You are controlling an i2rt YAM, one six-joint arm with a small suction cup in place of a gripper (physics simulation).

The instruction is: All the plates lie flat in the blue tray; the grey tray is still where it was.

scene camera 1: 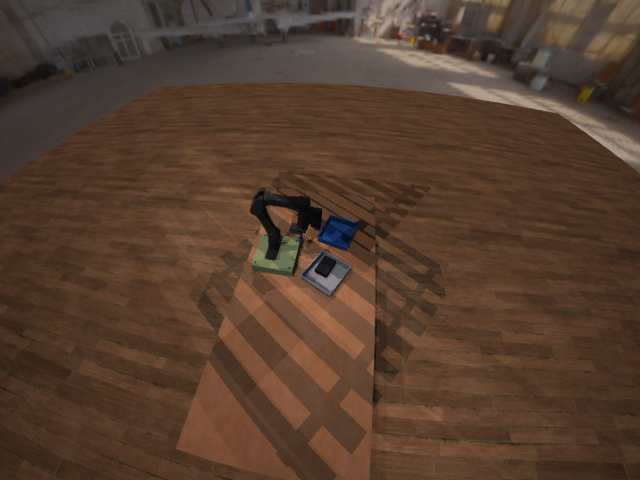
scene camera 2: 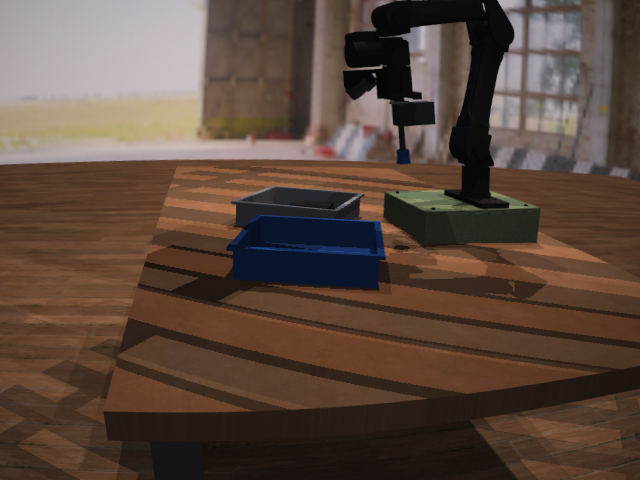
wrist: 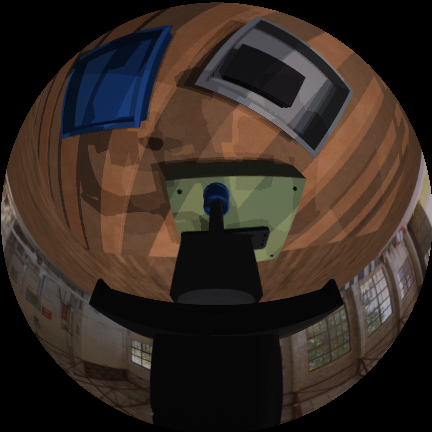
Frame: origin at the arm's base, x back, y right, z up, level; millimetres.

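Seen in the pictures: hand at its tool point: (scene camera 1: pixel 300 240) (scene camera 2: pixel 403 162) (wrist: pixel 215 194); arm's base at its link origin: (scene camera 1: pixel 274 247) (scene camera 2: pixel 475 200).
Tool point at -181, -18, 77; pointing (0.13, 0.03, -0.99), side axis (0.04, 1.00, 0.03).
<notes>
Pixels of each thing's top centre, then the offset from my tool point to it, as dx, dy, dz. Level surfaces: height alone.
- small dark stack at its top centre: (wrist: pixel 268 72) (scene camera 2: pixel 309 205) (scene camera 1: pixel 325 264) -171, +92, -105
- grey tray at its top centre: (wrist: pixel 296 75) (scene camera 2: pixel 301 196) (scene camera 1: pixel 325 270) -179, +139, -95
- blue tray at its top centre: (scene camera 2: pixel 312 232) (wrist: pixel 95 81) (scene camera 1: pixel 338 230) -225, -206, -95
- wooden table at its surface level: dz -146
Black flat plates, seen as a small dark stack (scene camera 1: pixel 325 266) (scene camera 2: pixel 312 204) (wrist: pixel 262 75), lie in the grey tray (scene camera 1: pixel 315 285) (scene camera 2: pixel 244 212) (wrist: pixel 307 65), toward one side of its floor. Thin layers show at the stack's edge in the wrist view; their number cannot be told. The blue tray (scene camera 1: pixel 332 245) (scene camera 2: pixel 305 268) (wrist: pixel 154 75) stands beside the grey one, with a gap between them. No black plate shows in it. My suction cup (scene camera 1: pixel 300 239) (scene camera 2: pixel 403 156) (wrist: pixel 216 192) is blue, points down and carries nothing. It hangs well above the table, off to the side of both trays, near the base.
The green base block (scene camera 1: pixel 273 267) (scene camera 2: pixel 480 229) (wrist: pixel 260 200) bears the arm and stands beside the trays. The wooden table (scene camera 1: pixel 289 361) (scene camera 2: pixel 310 356) has a long edge beyond the trays, away from the base. Striped shadows cross the table top.
</notes>
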